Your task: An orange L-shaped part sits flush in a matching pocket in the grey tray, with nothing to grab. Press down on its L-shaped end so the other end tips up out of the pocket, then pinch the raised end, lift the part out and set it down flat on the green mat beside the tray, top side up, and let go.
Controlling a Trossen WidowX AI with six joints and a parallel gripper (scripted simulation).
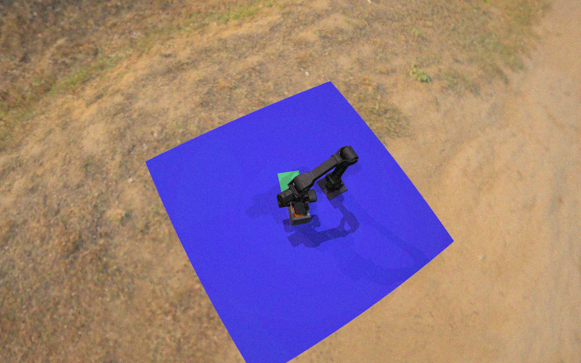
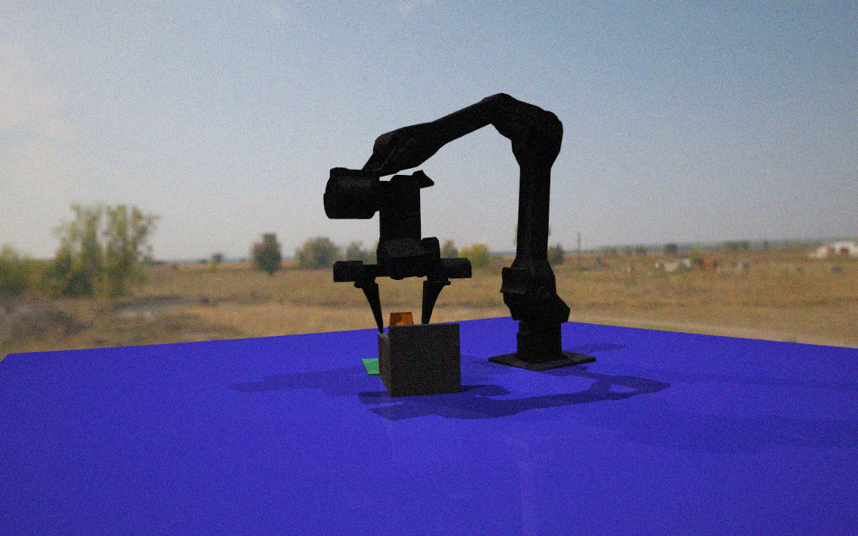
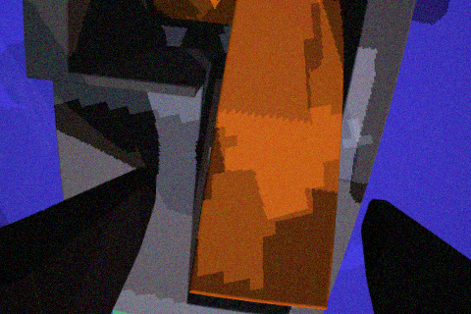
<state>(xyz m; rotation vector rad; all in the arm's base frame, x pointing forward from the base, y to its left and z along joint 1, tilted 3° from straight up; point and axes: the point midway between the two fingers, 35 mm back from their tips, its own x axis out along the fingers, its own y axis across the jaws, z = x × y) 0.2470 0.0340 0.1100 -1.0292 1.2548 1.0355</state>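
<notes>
Now: gripper tip 10 mm past the orange L-shaped part, 40 mm to the right of it and 30 mm above it. Round my gripper tip: green mat 50 mm behind, 140 mm to the right, 90 mm below.
</notes>
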